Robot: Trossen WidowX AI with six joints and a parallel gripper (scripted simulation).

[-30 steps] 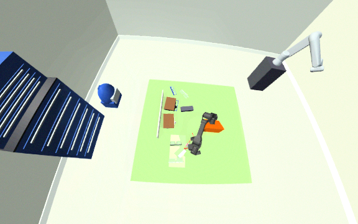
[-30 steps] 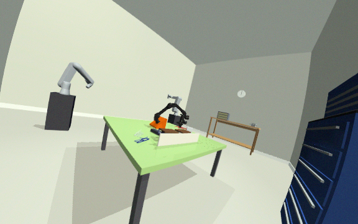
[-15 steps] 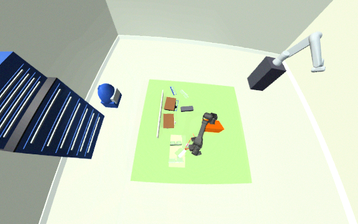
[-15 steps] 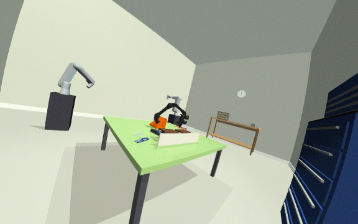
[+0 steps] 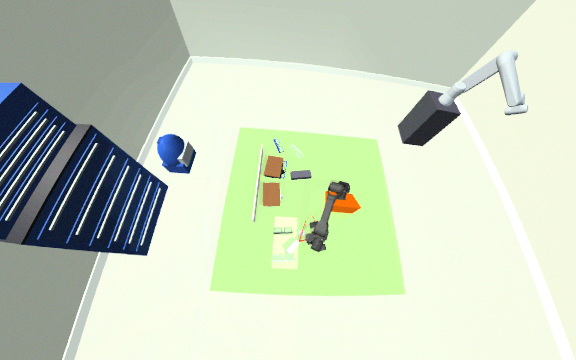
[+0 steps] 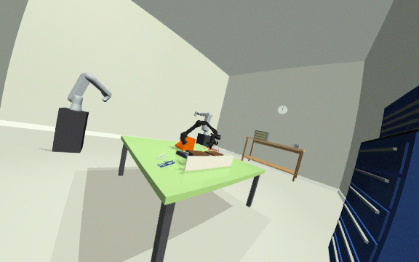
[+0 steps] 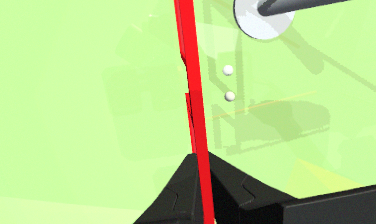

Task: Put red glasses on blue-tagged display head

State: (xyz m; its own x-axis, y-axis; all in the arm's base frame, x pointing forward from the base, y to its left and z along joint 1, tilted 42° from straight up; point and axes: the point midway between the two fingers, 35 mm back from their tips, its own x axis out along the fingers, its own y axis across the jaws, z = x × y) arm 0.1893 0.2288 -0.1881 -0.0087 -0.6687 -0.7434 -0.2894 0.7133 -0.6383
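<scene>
The white peg is 8 cm ahead of my gripper tip, 4 cm below it and 3 cm to the right of it. Also, from my gripper tip: display head (29 cm ahead, 27 cm to the right); long white panel (43 cm ahead, 38 cm to the right, 1 cm below); dark case (48 cm to the right, 11 cm ahead, 4 cm below).
</scene>
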